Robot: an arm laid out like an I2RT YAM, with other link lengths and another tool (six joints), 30 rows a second.
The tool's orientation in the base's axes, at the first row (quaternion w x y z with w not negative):
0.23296, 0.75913, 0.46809, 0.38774
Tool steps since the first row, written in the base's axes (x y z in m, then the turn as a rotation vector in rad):
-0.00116, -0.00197, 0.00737, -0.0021, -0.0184, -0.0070
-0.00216, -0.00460, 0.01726, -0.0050, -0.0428, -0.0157
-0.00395, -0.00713, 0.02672, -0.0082, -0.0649, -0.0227
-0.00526, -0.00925, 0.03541, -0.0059, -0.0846, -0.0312
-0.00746, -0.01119, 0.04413, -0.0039, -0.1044, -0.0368
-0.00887, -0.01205, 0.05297, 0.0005, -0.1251, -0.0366
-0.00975, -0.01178, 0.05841, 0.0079, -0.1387, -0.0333
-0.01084, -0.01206, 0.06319, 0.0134, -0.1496, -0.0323
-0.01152, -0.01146, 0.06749, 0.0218, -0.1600, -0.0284
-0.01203, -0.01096, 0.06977, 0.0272, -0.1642, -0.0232
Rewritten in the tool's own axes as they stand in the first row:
0.00067, 0.00556, -0.00531, -0.0195, 0.0022, 0.0023
0.00173, 0.01331, -0.01198, -0.0453, 0.0055, 0.0048
0.00252, 0.02029, -0.01904, -0.0684, 0.0088, 0.0062
0.00350, 0.02678, -0.02525, -0.0885, 0.0129, 0.0129
0.00443, 0.03275, -0.03219, -0.1077, 0.0189, 0.0176
0.00657, 0.03872, -0.03856, -0.1249, 0.0307, 0.0209
0.00860, 0.04203, -0.04248, -0.1339, 0.0432, 0.0248
0.00984, 0.04501, -0.04619, -0.1418, 0.0518, 0.0285
0.01179, 0.04746, -0.04927, -0.1474, 0.0637, 0.0329
0.01295, 0.04859, -0.05103, -0.1479, 0.0722, 0.0341

